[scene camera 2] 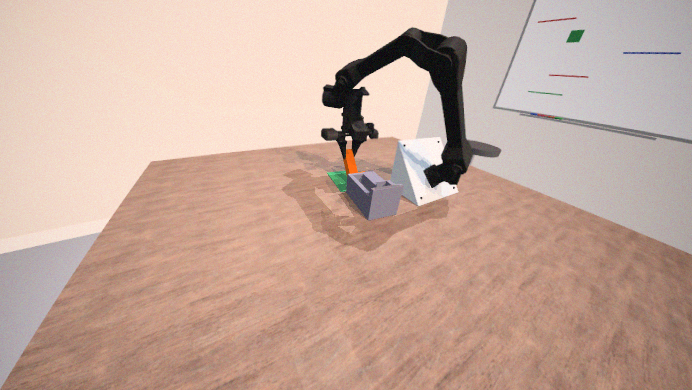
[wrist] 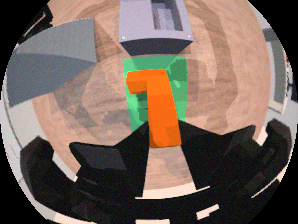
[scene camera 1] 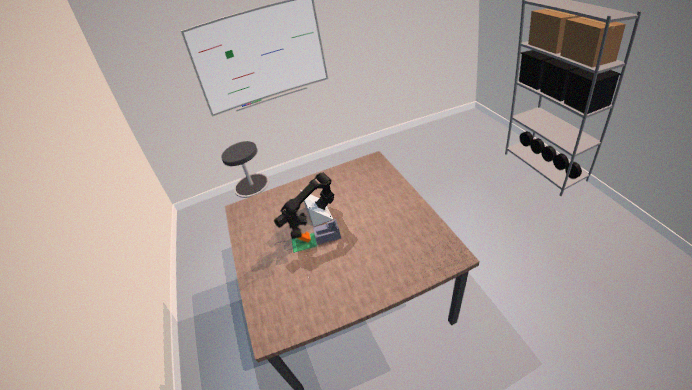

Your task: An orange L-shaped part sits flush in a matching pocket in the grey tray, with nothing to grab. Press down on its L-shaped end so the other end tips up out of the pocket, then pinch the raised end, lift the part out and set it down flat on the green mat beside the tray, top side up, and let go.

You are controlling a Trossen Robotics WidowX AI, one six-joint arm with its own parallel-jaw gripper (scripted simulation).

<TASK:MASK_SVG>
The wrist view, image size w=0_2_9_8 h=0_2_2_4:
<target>my gripper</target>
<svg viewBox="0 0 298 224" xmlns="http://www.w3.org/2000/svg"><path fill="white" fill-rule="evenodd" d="M293 140L290 127L275 117L267 123L262 147L253 140L257 125L246 125L221 136L178 120L180 147L198 192L176 197L136 198L142 197L145 188L149 121L114 147L78 141L69 144L69 151L81 165L76 181L69 179L52 160L55 148L37 136L20 149L20 169L36 202L84 222L136 224L136 220L169 218L169 224L249 224L277 190L279 180L274 177L286 168ZM220 206L214 212L209 213L209 216L197 217L196 213L200 213L202 210L212 208L214 205Z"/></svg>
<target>orange L-shaped part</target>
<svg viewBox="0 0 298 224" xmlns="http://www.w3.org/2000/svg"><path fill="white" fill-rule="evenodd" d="M129 71L125 84L128 85L130 95L148 92L149 147L157 149L181 145L180 129L178 129L180 124L178 124L176 107L174 107L172 89L170 89L166 69Z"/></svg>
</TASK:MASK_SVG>
